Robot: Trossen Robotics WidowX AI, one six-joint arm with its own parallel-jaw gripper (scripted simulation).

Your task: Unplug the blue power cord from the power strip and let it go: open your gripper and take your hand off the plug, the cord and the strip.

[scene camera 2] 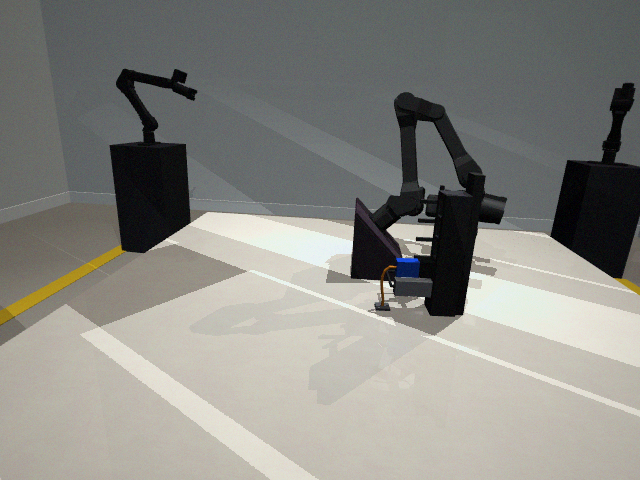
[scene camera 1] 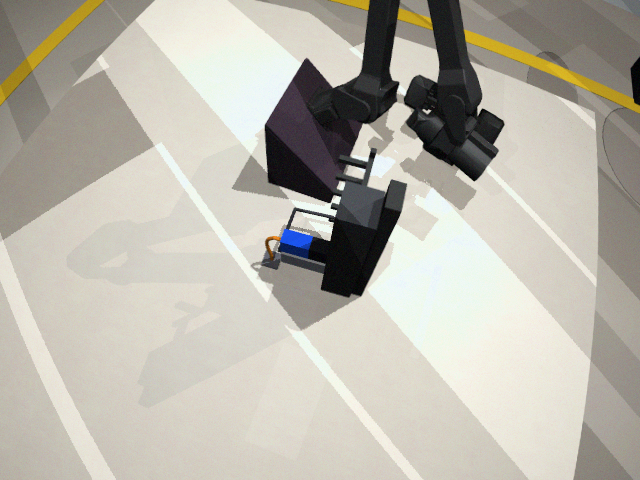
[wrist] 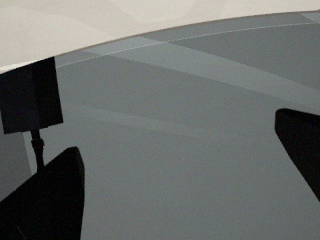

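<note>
Gripper [scene camera 1: 463,100], visible also at [wrist: 182,138]: open, holding nothing. A blue plug [scene camera 1: 295,243] is in the scene as well, and the plug appears again at [scene camera 2: 405,267].
</note>
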